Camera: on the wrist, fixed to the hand. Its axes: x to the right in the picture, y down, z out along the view.
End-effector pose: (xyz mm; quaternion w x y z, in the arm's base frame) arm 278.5 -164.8 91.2 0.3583 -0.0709 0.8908 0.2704
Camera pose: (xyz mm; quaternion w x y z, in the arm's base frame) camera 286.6 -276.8 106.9 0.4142 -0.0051 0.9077 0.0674
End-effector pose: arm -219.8 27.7 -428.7 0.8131 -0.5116 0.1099 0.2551
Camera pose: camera -187.3 -67.9 -377.1 0.9144 -0.3170 0.1088 0.2268
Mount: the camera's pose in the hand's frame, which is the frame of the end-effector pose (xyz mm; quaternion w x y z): -24.1 -90.3 -64.2 0.9755 0.2129 -0.0472 -0.0280
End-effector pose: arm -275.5 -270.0 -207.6 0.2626 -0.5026 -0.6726 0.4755
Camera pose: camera -252.0 -272.0 -96.7 0.3447 -0.3931 -0.5814 0.6234
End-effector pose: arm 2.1 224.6 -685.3 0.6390 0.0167 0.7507 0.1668
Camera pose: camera -38.5 118.9 -678.7 0.6599 0.1392 0.7382 -0.0158
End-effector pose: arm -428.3 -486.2 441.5 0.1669 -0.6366 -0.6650 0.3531
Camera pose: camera -447.8 -487.5 553.2 0.2768 -0.5502 -0.5992 0.5114
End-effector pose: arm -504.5 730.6 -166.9 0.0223 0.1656 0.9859 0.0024
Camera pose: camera -514.1 637.6 -102.8 0.0331 0.1388 0.9659 -0.2160
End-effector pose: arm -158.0 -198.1 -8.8 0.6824 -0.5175 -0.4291 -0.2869
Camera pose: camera -226.2 -287.6 5.3 0.7476 -0.3611 -0.5264 -0.1832
